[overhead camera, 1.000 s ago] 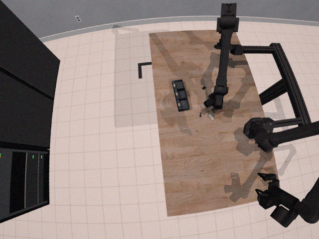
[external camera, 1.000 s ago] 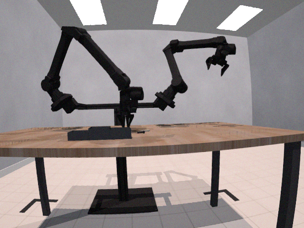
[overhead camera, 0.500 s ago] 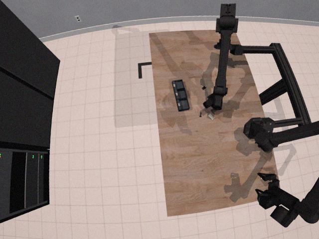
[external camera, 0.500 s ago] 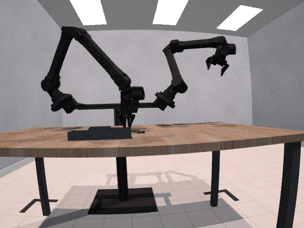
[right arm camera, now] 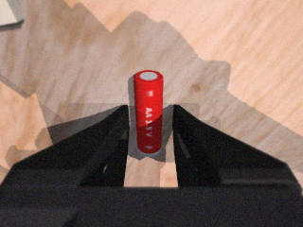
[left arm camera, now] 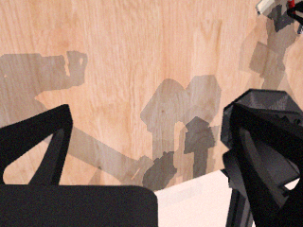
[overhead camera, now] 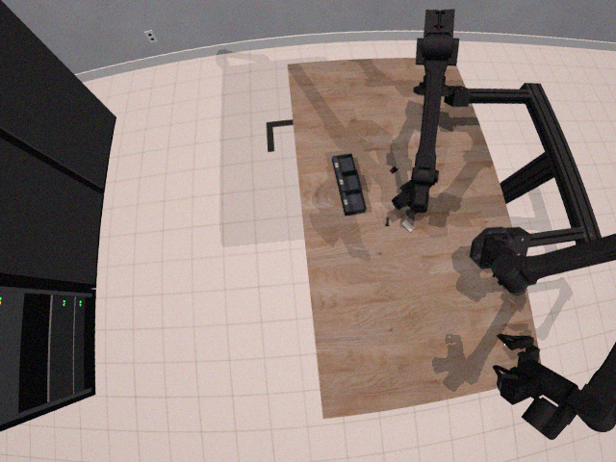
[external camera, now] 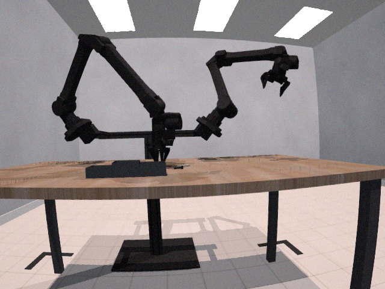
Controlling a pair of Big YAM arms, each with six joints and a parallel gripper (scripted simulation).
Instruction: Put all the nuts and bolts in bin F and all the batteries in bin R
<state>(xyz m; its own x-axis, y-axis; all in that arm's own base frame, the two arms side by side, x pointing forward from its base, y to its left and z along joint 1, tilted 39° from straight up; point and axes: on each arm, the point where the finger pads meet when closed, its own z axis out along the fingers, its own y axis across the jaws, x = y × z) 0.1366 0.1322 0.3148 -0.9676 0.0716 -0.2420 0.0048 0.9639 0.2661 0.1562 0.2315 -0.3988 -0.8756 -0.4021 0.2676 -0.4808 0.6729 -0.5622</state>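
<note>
Right now my right hand is 6 cm past the silver piece and 5 cm to the left of it. Also, from my right hand: beige block (10 cm to the left, 2 cm ahead, 1 cm below); then black bolt (10 cm ahead, 7 cm to the left); then red battery (right at my right hand).
</note>
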